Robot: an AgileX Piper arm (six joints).
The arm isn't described. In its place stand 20 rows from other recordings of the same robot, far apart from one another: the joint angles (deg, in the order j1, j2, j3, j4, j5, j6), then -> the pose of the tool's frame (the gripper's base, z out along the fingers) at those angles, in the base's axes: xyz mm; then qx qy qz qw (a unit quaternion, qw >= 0).
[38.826 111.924 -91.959 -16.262 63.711 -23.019] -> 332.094 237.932 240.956 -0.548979 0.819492 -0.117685 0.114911
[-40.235 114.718 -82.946 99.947 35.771 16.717] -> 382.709 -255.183 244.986 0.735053 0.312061 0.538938 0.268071
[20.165 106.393 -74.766 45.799 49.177 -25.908] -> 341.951 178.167 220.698 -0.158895 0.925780 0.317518 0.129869
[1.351 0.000 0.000 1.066 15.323 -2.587] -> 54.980 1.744 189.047 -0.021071 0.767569 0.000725 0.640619
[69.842 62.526 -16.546 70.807 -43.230 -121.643] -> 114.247 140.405 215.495 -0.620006 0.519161 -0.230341 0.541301
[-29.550 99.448 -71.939 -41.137 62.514 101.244] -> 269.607 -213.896 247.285 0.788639 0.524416 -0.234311 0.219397
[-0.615 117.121 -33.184 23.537 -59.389 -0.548] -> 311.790 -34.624 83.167 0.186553 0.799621 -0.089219 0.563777
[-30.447 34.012 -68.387 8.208 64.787 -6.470] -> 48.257 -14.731 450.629 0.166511 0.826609 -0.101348 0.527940
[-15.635 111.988 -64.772 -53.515 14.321 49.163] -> 378.702 -124.778 149.024 0.132522 0.928680 -0.148214 0.313089
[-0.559 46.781 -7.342 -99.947 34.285 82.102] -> 120.498 -51.669 196.330 0.010283 0.832722 -0.331978 0.443012
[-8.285 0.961 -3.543 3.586 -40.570 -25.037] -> 23.886 -7.219 288.878 -0.024799 0.357181 -0.253362 0.898674
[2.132 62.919 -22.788 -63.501 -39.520 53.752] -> 193.749 59.073 246.424 -0.217901 0.747256 0.230256 0.584046
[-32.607 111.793 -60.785 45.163 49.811 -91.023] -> 309.761 -139.635 129.449 -0.220972 0.932931 0.173764 0.224984
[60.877 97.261 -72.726 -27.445 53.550 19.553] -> 198.298 286.615 255.812 -0.443241 0.859800 -0.067722 0.244324
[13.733 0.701 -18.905 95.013 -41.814 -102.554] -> 18.555 -57.683 305.903 0.191953 0.585765 -0.154208 0.772175
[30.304 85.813 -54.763 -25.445 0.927 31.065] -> 288.663 167.975 275.928 -0.180343 0.832836 0.158576 0.498712
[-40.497 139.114 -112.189 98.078 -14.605 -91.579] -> 411.153 -380.996 169.527 0.396315 0.734888 -0.257711 0.486270
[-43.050 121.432 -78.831 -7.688 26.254 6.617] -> 312.451 -299.245 126.826 0.361117 0.903811 -0.110893 0.201055
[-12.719 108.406 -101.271 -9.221 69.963 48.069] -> 392.253 -102.579 305.882 0.484833 0.857130 -0.028080 0.171686
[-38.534 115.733 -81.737 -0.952 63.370 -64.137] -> 299.234 -240.040 167.380 0.225299 -0.974042 -0.011554 0.018655
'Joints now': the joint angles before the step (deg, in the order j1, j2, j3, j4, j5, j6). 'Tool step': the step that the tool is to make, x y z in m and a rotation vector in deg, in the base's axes. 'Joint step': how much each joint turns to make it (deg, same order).
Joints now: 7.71, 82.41, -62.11, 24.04, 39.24, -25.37
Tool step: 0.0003, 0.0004, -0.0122, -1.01, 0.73, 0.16
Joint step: 0.30, 0.75, 1.81, -0.41, -1.71, -0.53
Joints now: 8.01, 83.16, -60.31, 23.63, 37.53, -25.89
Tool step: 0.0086, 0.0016, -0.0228, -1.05, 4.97, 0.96
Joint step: 0.00, 4.05, 0.00, -0.25, 1.24, -0.51
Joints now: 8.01, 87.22, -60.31, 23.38, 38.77, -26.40
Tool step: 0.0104, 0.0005, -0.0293, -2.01, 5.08, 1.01
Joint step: 0.01, 5.18, 0.01, -1.21, 0.27, -0.48
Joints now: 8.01, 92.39, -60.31, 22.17, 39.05, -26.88
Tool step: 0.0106, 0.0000, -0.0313, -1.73, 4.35, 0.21
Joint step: -0.01, 5.59, -0.12, -1.06, -1.00, -0.01
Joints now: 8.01, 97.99, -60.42, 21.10, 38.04, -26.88
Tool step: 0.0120, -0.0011, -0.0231, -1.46, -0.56, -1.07
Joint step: 0.01, 4.26, 0.01, -0.64, -4.94, 0.00
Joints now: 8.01, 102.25, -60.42, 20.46, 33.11, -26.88
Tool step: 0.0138, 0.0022, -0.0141, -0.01, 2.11, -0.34
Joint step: 0.01, 4.35, -3.03, -0.12, 0.69, 0.66
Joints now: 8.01, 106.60, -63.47, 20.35, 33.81, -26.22
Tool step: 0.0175, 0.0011, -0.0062, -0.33, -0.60, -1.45
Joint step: 0.01, 3.46, -3.79, -1.31, -0.68, 2.26
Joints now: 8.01, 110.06, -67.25, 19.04, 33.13, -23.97
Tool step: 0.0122, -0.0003, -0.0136, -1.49, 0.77, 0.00
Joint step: 0.00, 3.67, -2.68, -2.30, -0.29, 1.47
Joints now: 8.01, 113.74, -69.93, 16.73, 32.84, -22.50
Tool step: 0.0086, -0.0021, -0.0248, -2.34, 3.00, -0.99
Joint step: 0.01, 4.77, -2.10, -4.03, 0.11, 3.83
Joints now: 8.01, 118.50, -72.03, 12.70, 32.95, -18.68
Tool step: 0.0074, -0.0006, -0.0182, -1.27, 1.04, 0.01
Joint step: 0.01, 3.59, -1.73, -1.76, -0.79, 1.12
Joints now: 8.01, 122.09, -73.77, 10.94, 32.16, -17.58
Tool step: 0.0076, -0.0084, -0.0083, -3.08, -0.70, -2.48
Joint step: -0.52, 1.91, -1.37, -6.55, -1.29, 6.59
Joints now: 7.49, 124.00, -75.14, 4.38, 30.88, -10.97
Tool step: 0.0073, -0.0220, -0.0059, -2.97, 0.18, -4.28
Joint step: -2.42, 1.58, -1.49, -6.44, 0.35, 6.56
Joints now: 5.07, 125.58, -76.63, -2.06, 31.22, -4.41
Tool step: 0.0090, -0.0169, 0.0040, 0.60, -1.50, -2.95
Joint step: -2.47, 0.46, -1.90, 0.67, -0.10, 0.03
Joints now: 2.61, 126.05, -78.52, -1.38, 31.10, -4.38
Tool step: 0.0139, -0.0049, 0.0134, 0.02, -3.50, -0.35
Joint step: -0.73, 0.00, -3.27, 0.00, -0.23, -0.39
